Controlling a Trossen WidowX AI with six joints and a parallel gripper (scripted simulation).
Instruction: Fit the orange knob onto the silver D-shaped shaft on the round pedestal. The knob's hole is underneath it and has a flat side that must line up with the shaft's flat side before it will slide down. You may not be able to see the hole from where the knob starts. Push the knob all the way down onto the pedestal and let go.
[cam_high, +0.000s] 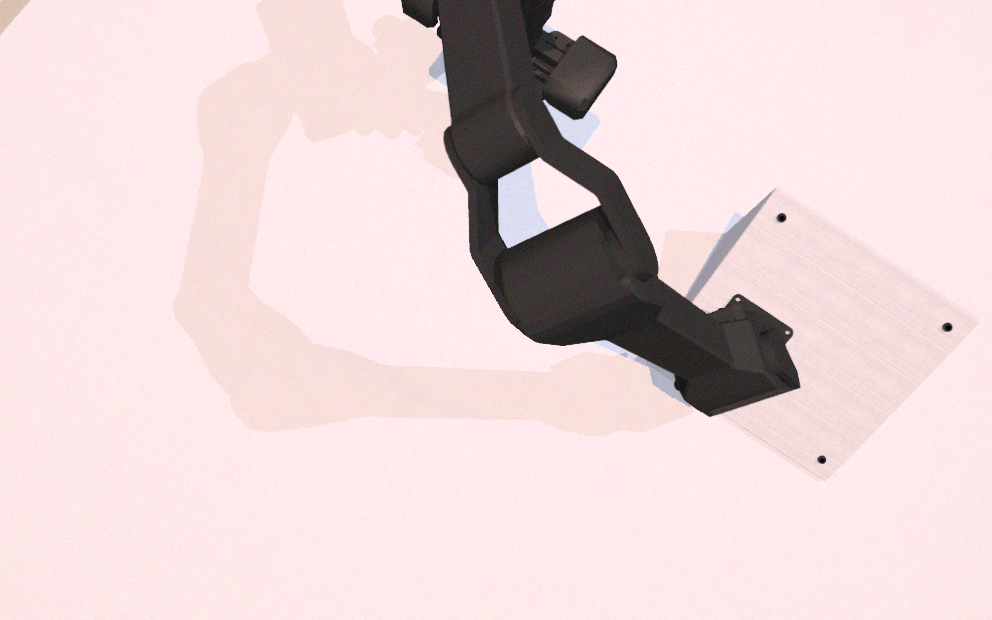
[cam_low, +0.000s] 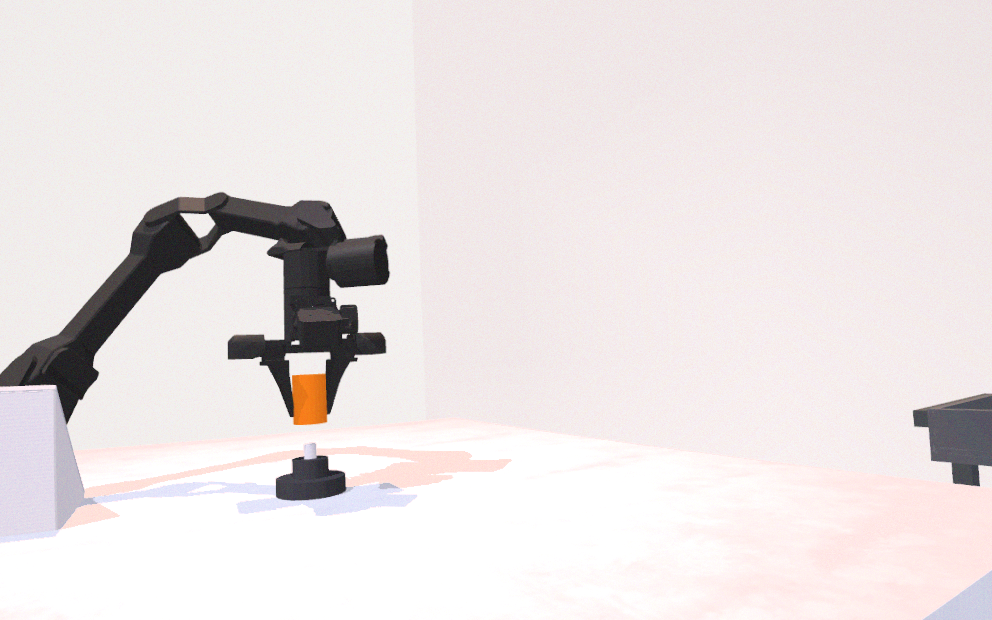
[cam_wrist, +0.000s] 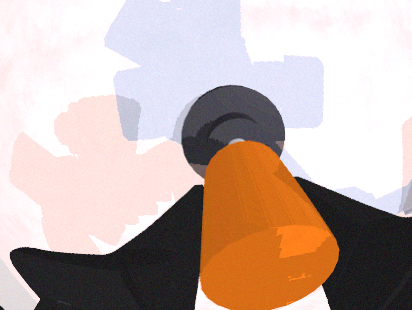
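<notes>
Right now my gripper tip is 6 cm above the dark round pedestal. Round my gripper tip: orange knob: 3 cm above.
</notes>
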